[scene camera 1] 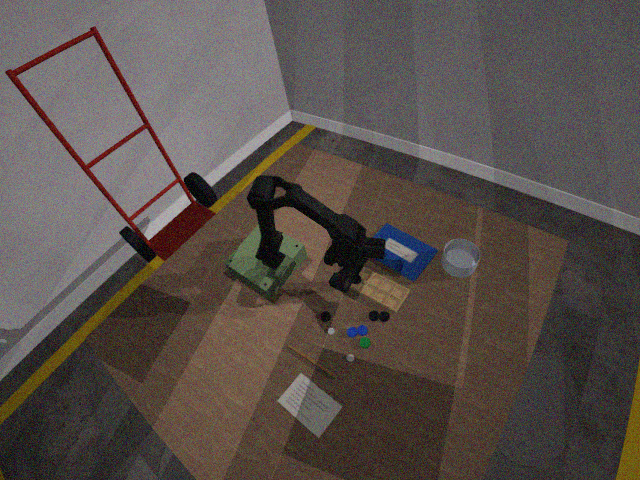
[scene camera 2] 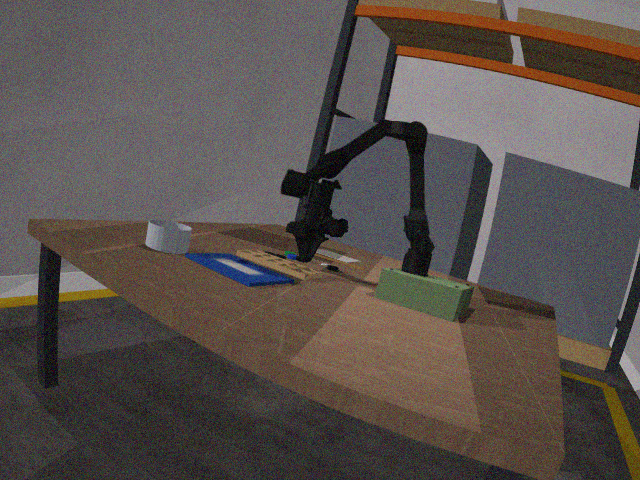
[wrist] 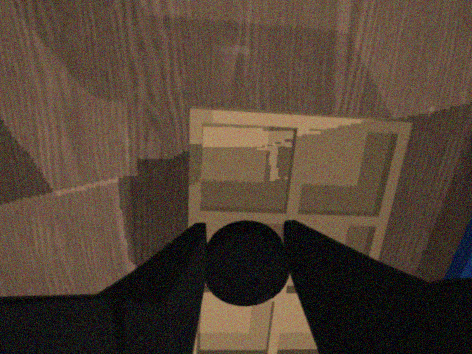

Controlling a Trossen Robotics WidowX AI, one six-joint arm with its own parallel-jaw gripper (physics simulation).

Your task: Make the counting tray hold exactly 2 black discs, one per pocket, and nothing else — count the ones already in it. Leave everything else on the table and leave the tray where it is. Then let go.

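Observation:
My gripper is shut on a black disc, held flat between the fingertips above the counting tray. In the wrist view the two pockets at the tray's far end are empty; the fingers and disc hide parts of the pockets nearer the bottom. In scene camera 1 the pockets that show hold no disc, and the arm covers the tray's left end. A loose black disc lies on the table, and two more, one black disc and another, lie beside the tray.
Near the tray lie blue discs, a green disc and white discs. A blue folder and a clear round container stand beyond it. A thin stick and a paper lie farther off.

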